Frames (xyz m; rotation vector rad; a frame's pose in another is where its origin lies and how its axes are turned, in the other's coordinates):
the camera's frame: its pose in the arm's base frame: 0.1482 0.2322 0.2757 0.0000 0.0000 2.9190
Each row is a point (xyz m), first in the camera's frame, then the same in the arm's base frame.
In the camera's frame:
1: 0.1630 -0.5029 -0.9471
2: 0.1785 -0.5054 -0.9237
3: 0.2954 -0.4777 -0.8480
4: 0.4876 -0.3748 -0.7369
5: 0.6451 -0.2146 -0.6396
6: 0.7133 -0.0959 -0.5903
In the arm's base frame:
1: 0.1002 0.7587 -0.6714
2: 0.0857 0.7645 -0.6480
3: -0.0345 0.7633 -0.5723
4: -0.2446 0.7054 -0.4612
5: -0.4336 0.5839 -0.3639
6: -0.5263 0.4832 -0.3146

